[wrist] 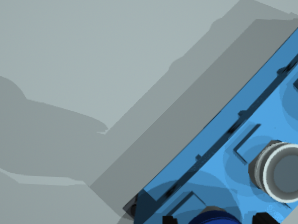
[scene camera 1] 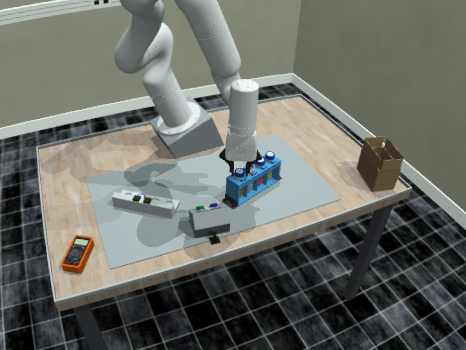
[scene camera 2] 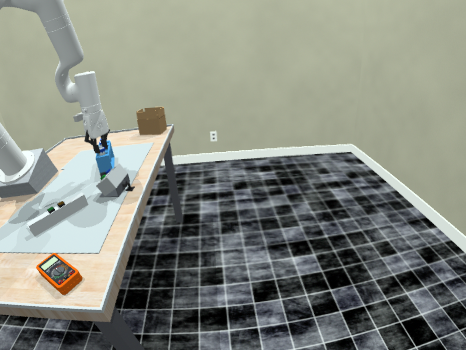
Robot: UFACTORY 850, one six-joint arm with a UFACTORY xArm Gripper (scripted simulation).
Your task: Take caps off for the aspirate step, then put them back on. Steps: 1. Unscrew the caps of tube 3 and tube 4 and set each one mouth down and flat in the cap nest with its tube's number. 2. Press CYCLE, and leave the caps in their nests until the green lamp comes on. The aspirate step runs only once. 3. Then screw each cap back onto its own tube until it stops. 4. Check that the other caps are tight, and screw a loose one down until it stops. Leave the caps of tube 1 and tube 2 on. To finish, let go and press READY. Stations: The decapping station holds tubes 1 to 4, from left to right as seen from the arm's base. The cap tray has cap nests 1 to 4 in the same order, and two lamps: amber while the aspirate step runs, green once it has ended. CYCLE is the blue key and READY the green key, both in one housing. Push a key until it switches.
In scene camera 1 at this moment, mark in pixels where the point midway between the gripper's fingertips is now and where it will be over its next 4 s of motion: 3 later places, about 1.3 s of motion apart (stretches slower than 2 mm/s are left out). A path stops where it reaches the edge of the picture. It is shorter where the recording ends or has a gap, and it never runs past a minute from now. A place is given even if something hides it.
The gripper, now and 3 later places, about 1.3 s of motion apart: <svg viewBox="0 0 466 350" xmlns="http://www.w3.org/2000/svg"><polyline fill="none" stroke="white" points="239,174 239,174 239,173 221,164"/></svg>
